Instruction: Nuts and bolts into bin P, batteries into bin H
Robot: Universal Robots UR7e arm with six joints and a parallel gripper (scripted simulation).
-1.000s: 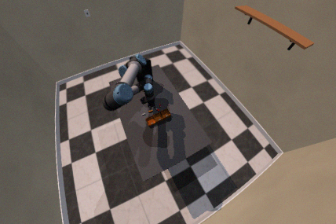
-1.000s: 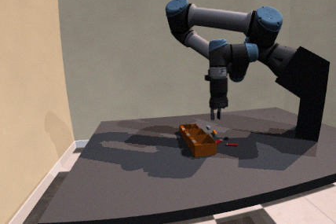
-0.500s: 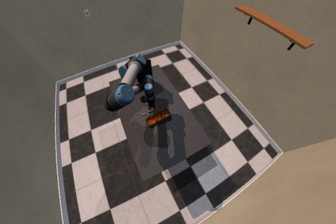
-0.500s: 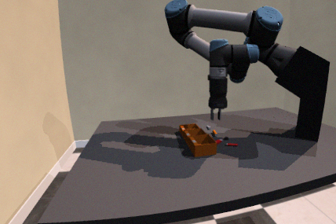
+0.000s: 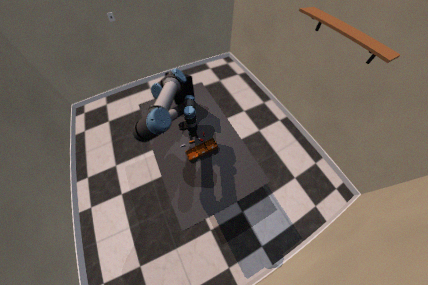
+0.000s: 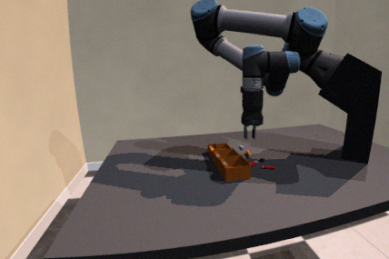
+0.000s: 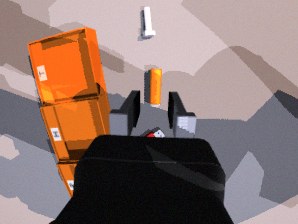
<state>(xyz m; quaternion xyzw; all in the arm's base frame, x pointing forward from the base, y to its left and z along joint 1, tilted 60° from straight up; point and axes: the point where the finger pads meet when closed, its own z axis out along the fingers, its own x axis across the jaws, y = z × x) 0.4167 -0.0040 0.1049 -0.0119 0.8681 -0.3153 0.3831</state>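
My hand is 90 mm above the orange battery. Also, from my hand: grey bolt: 90 mm below, 80 mm to the right, 10 mm behind; then orange three-compartment bin: 110 mm ahead, 70 mm below, 20 mm to the left; then dark nut: 90 mm below, 60 mm to the left, 20 mm behind.
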